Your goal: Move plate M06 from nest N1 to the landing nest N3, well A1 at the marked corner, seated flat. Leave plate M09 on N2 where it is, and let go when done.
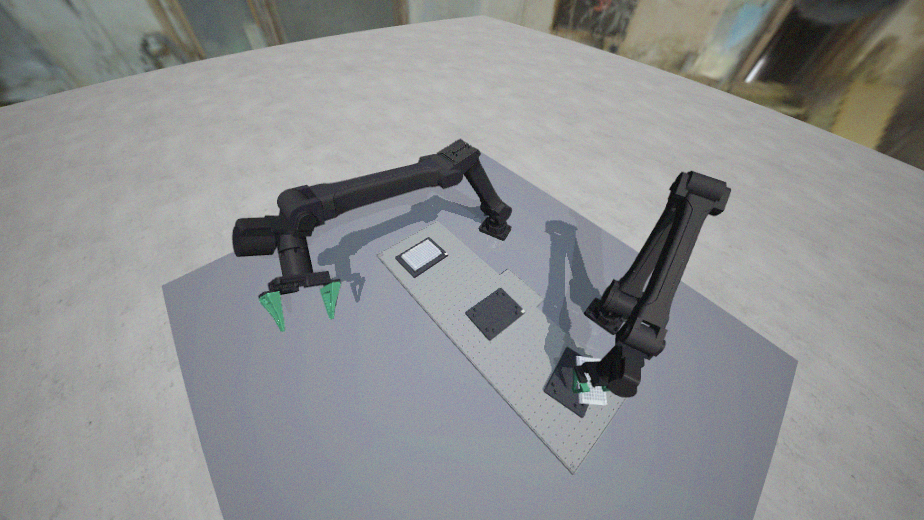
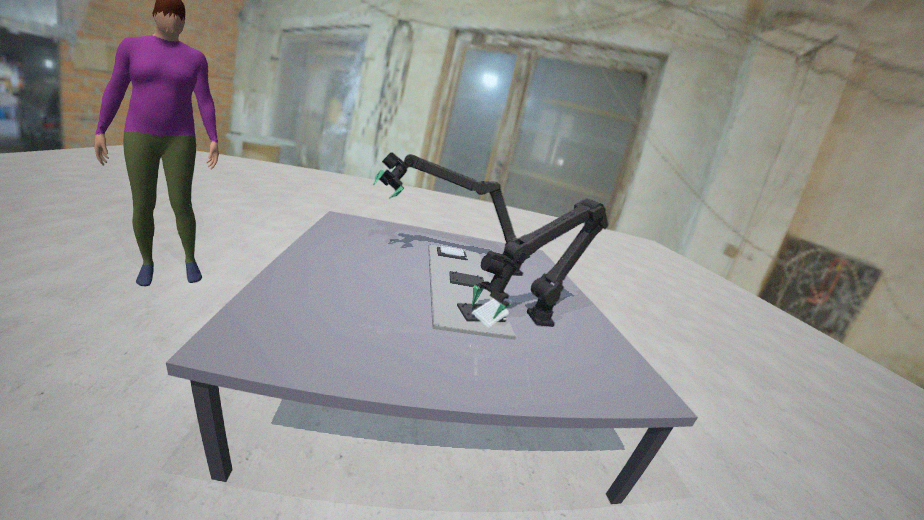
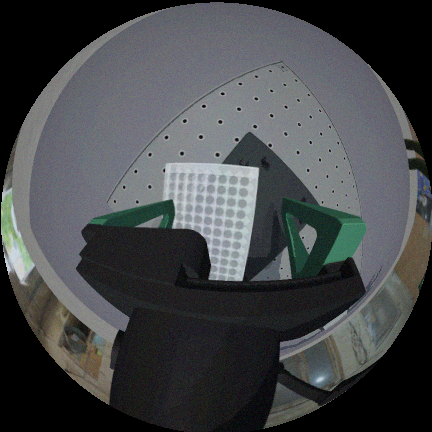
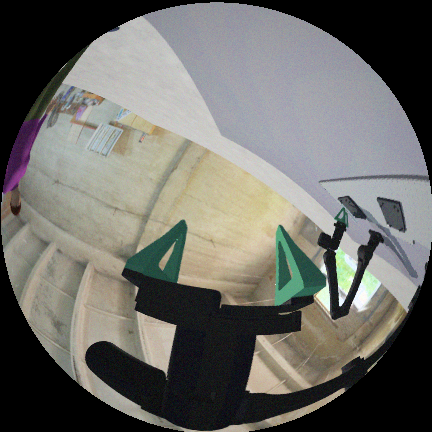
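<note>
A white well plate [image 1: 591, 395] [image 2: 484, 316] [image 3: 220, 240] is tilted and off-square, overlapping one side of a dark nest [image 1: 561, 381] [image 2: 464, 312] [image 3: 270, 200]. My left gripper [image 1: 592, 382] [image 2: 486, 308] [image 3: 226, 204] is open over it; the plate shows between its fingers, nearer one finger. A second white plate [image 1: 423, 254] [image 2: 451, 250] lies flat in the far nest [image 1: 416, 273]. The middle nest [image 1: 494, 313] [image 2: 465, 278] [image 4: 392, 212] is bare. No plate or nest labels are readable. My right gripper [image 1: 307, 324] [image 2: 382, 190] [image 4: 230, 225] is open and empty, high above the table.
The nests stand on a perforated grey board [image 1: 549, 446] [image 2: 444, 318] [image 3: 230, 111] on the grey-violet table [image 1: 323, 420] [image 2: 336, 336]. The right arm [image 1: 381, 187] reaches out beyond the far nest. A person [image 2: 161, 90] stands behind the table at the left.
</note>
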